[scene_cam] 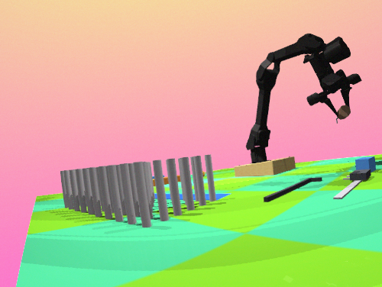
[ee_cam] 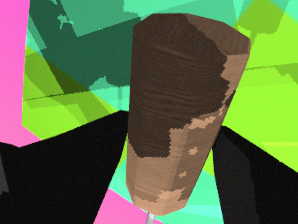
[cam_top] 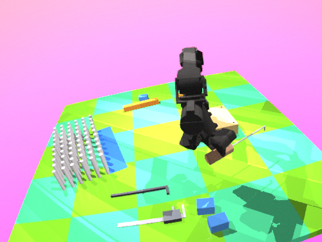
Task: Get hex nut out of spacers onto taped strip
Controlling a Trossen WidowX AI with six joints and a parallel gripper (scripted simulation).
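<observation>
My gripper tip is now 50 cm short of the blue taped strip, 32 cm to the left of it and 18 cm above it. The rest, counted from my gripper tip: wooden-handled hook tool: 9 cm behind, 6 cm to the right; orange bar: 39 cm ahead, 70 cm to the right, 17 cm below.
</observation>
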